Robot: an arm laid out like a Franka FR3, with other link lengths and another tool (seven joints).
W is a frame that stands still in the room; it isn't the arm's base.
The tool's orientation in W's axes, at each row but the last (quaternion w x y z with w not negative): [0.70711 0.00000 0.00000 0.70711]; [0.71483 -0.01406 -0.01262 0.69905]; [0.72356 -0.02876 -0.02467 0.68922]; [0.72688 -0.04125 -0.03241 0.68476]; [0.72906 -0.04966 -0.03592 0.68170]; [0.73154 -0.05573 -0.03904 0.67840]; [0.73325 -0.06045 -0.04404 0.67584]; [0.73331 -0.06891 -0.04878 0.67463]
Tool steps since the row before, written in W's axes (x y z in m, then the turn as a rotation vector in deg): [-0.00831 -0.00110 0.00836 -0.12 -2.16 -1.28]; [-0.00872 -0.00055 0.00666 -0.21 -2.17 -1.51]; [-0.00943 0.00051 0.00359 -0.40 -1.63 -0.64]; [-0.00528 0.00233 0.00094 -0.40 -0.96 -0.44]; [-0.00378 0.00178 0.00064 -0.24 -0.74 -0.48]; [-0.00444 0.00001 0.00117 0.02 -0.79 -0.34]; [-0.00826 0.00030 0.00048 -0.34 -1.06 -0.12]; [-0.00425 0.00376 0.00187 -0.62 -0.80 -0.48]
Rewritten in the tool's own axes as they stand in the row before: [-0.00110 0.00831 0.00836 -2.16 0.12 -1.28]; [-0.00076 0.00845 0.00698 -2.17 0.22 -1.51]; [0.00004 0.00915 0.00429 -1.65 0.37 -0.62]; [0.00200 0.00528 0.00152 -0.98 0.39 -0.41]; [0.00151 0.00378 0.00113 -0.75 0.25 -0.46]; [-0.00035 0.00423 0.00175 -0.78 -0.03 -0.36]; [-0.00039 0.00810 0.00169 -1.08 0.27 -0.10]; [0.00334 0.00417 0.00268 -0.84 0.63 -0.40]
